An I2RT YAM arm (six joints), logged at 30 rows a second.
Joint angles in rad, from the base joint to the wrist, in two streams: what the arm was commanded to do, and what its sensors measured. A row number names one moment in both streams.
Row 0, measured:
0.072, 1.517, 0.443, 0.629, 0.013, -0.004
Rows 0 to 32, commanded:
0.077, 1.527, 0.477, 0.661, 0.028, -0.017
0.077, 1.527, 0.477, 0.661, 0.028, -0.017
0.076, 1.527, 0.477, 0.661, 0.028, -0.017
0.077, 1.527, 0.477, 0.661, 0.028, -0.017
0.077, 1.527, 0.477, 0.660, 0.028, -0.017
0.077, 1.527, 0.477, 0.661, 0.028, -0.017
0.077, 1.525, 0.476, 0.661, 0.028, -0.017
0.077, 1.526, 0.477, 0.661, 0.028, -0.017
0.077, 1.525, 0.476, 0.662, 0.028, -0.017
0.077, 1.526, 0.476, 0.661, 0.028, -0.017
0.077, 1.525, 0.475, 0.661, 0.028, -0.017
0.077, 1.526, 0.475, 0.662, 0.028, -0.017
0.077, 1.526, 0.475, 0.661, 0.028, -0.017
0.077, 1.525, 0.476, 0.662, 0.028, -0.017
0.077, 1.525, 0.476, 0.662, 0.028, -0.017
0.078, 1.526, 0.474, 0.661, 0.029, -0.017
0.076, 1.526, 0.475, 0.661, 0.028, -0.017
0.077, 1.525, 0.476, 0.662, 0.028, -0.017
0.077, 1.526, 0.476, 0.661, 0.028, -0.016
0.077, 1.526, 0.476, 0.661, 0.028, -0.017
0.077, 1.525, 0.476, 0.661, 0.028, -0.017
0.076, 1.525, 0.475, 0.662, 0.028, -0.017
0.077, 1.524, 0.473, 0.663, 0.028, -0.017
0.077, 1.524, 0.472, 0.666, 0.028, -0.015
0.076, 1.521, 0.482, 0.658, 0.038, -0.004
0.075, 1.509, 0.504, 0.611, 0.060, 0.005
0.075, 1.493, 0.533, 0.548, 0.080, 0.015
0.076, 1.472, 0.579, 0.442, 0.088, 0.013
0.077, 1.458, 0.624, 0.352, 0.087, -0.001
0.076, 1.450, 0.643, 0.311, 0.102, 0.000
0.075, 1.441, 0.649, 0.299, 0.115, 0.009
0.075, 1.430, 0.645, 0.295, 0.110, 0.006
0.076, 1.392, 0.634, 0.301, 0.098, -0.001
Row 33, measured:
0.072, 1.467, 0.614, 0.398, 0.073, 0.000
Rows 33 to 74, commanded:
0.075, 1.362, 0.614, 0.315, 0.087, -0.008
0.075, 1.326, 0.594, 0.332, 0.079, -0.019
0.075, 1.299, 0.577, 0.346, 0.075, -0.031
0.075, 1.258, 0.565, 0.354, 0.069, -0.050
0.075, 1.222, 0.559, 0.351, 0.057, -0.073
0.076, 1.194, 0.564, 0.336, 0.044, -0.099
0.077, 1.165, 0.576, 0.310, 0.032, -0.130
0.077, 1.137, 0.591, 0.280, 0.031, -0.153
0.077, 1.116, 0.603, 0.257, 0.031, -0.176
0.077, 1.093, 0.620, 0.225, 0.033, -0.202
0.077, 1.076, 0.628, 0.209, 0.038, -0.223
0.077, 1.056, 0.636, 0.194, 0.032, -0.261
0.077, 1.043, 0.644, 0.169, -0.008, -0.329
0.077, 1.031, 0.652, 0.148, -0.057, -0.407
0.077, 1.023, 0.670, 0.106, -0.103, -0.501
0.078, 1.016, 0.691, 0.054, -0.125, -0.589
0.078, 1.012, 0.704, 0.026, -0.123, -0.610
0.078, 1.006, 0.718, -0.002, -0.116, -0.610
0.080, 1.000, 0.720, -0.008, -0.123, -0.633
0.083, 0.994, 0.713, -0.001, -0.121, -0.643
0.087, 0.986, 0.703, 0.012, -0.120, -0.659
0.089, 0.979, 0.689, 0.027, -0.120, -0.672
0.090, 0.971, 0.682, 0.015, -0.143, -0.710
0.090, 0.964, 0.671, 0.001, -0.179, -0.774
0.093, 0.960, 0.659, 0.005, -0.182, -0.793
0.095, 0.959, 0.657, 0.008, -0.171, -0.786
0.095, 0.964, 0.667, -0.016, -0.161, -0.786
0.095, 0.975, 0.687, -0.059, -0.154, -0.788
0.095, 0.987, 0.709, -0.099, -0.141, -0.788
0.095, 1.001, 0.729, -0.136, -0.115, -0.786
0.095, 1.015, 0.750, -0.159, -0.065, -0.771
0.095, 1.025, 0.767, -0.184, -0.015, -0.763
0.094, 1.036, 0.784, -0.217, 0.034, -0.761
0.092, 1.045, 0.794, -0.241, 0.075, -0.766
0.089, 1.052, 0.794, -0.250, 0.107, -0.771
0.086, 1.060, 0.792, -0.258, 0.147, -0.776
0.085, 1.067, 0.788, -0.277, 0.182, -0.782
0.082, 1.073, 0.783, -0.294, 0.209, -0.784
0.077, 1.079, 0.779, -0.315, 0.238, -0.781
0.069, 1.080, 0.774, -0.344, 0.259, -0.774
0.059, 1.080, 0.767, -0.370, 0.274, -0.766
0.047, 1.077, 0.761, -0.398, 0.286, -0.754
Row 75, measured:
0.070, 1.076, 0.760, -0.275, 0.181, -0.759
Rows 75 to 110, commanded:
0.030, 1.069, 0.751, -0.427, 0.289, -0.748
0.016, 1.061, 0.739, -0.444, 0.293, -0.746
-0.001, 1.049, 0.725, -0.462, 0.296, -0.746
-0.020, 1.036, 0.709, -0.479, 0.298, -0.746
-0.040, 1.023, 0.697, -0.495, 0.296, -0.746
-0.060, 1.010, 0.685, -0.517, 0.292, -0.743
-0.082, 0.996, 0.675, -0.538, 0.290, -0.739
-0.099, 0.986, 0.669, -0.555, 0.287, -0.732
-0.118, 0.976, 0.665, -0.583, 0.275, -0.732
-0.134, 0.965, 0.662, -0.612, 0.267, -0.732
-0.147, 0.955, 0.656, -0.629, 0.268, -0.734
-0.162, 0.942, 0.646, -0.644, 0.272, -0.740
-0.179, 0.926, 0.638, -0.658, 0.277, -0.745
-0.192, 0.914, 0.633, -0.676, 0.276, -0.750
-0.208, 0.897, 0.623, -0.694, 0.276, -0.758
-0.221, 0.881, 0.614, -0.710, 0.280, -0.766
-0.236, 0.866, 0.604, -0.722, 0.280, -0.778
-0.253, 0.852, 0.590, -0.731, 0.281, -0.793
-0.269, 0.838, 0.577, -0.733, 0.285, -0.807
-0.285, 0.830, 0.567, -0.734, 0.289, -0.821
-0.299, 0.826, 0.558, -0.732, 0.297, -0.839
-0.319, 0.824, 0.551, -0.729, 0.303, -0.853
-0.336, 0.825, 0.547, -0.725, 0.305, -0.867
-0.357, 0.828, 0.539, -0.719, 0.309, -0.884
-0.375, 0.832, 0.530, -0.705, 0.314, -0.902
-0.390, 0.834, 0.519, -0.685, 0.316, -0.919
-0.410, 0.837, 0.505, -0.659, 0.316, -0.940
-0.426, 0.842, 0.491, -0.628, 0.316, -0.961
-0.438, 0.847, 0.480, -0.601, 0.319, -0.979
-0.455, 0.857, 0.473, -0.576, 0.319, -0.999
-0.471, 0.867, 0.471, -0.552, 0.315, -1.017
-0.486, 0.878, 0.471, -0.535, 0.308, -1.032
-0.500, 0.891, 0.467, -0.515, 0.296, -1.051
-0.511, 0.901, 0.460, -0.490, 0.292, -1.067
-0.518, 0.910, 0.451, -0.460, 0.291, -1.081
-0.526, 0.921, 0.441, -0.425, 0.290, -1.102
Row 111, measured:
-0.507, 0.904, 0.448, -0.528, 0.305, -1.018
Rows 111 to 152, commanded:
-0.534, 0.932, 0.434, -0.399, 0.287, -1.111
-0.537, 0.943, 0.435, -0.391, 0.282, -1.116
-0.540, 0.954, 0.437, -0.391, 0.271, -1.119
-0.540, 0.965, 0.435, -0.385, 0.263, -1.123
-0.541, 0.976, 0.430, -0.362, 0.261, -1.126
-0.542, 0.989, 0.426, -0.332, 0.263, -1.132
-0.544, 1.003, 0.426, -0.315, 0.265, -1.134
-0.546, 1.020, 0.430, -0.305, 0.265, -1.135
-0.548, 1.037, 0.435, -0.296, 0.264, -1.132
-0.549, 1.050, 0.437, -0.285, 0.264, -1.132
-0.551, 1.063, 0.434, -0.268, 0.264, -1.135
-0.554, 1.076, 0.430, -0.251, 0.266, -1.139
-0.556, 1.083, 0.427, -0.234, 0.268, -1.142
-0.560, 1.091, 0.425, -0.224, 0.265, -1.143
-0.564, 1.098, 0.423, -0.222, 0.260, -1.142
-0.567, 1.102, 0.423, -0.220, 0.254, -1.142
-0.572, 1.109, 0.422, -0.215, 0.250, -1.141
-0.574, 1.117, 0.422, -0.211, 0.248, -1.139
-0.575, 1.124, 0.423, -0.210, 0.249, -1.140
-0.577, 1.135, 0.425, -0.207, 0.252, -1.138
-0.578, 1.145, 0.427, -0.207, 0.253, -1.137
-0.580, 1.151, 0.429, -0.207, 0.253, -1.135
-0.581, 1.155, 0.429, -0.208, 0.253, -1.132
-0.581, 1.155, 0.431, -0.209, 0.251, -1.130
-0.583, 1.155, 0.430, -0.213, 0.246, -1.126
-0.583, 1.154, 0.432, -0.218, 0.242, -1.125
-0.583, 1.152, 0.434, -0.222, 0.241, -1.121
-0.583, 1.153, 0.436, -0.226, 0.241, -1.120
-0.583, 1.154, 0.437, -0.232, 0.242, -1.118
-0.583, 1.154, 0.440, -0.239, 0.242, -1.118
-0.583, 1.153, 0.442, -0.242, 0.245, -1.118
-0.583, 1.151, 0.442, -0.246, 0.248, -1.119
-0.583, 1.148, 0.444, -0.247, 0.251, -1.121
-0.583, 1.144, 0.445, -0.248, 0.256, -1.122
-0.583, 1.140, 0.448, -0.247, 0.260, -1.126
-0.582, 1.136, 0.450, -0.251, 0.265, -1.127
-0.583, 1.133, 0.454, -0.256, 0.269, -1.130
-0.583, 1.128, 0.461, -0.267, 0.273, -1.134
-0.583, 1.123, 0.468, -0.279, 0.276, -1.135
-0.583, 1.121, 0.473, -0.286, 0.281, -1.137
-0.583, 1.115, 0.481, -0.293, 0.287, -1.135
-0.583, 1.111, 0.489, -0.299, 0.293, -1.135
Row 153, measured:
-0.578, 1.134, 0.443, -0.247, 0.268, -1.130
